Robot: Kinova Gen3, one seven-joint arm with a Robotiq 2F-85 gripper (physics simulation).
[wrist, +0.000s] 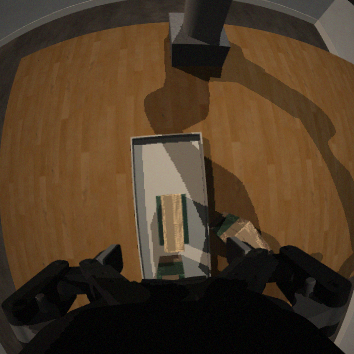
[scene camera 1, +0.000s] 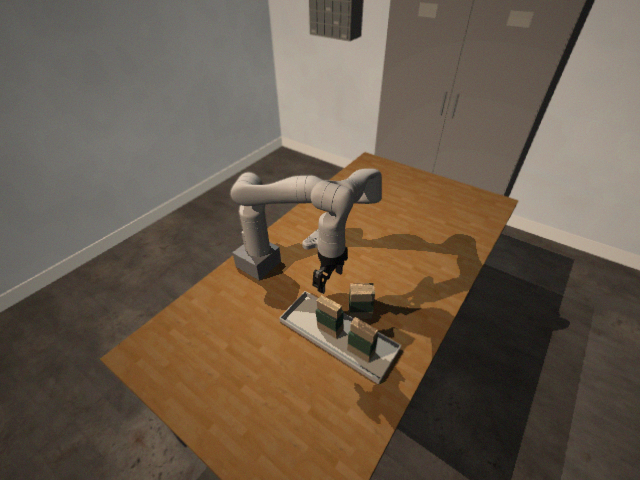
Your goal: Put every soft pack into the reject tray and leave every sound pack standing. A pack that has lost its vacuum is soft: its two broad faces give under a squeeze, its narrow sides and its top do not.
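Places are measured from the arm's base along level axes (x ahead, y left, z up), in centimetres.
Pixels of known places: gripper, between the fingertips: point(wrist: 173, 253) point(scene camera 1: 330, 282); arm's base, origin of its link: point(wrist: 201, 28) point(scene camera 1: 258, 249).
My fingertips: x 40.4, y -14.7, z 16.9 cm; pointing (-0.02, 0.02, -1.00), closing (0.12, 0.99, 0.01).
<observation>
For each thing: its top centre in the pictures, then the offset to it from my fingertips. Level surfaces: height alone.
- reject tray, centre of its top: point(wrist: 172, 230) point(scene camera 1: 337, 330) dx +3.3, dy -0.4, dz -22.9 cm
- green-and-tan pack, centre of its top: point(wrist: 172, 225) point(scene camera 1: 329, 303) dx -0.2, dy +0.1, dz -10.5 cm
- second pack, centre of its top: point(wrist: 172, 306) point(scene camera 1: 364, 326) dx +13.0, dy -2.5, dz -10.8 cm
- third pack, centre of its top: point(wrist: 252, 249) point(scene camera 1: 362, 288) dx +6.4, dy +11.2, dz -11.1 cm
- wooden table, height of its surface: dz -25.2 cm
The reject tray point(scene camera 1: 299, 317) point(wrist: 155, 165) is a pale, low-walled rectangle. One green-and-tan pack point(scene camera 1: 329, 316) point(wrist: 172, 222) stands upright inside it near its middle. A second pack point(scene camera 1: 362, 339) point(wrist: 170, 269) stands in the tray's far-end part, partly hidden by the gripper body in the wrist view. A third pack point(scene camera 1: 361, 298) point(wrist: 242, 232) stands on the table just outside the tray's long side. My gripper point(scene camera 1: 329, 279) point(wrist: 173, 253) is open and empty, raised above the packs. Softness cannot be seen.
The wooden table point(scene camera 1: 222, 361) point(wrist: 70, 150) extends around the tray. The grey robot base point(scene camera 1: 256, 261) point(wrist: 199, 54) stands at the table's edge beyond one end of the tray. Arm shadows cross the tray and the table. A tall cabinet point(scene camera 1: 413, 87) stands behind the table.
</observation>
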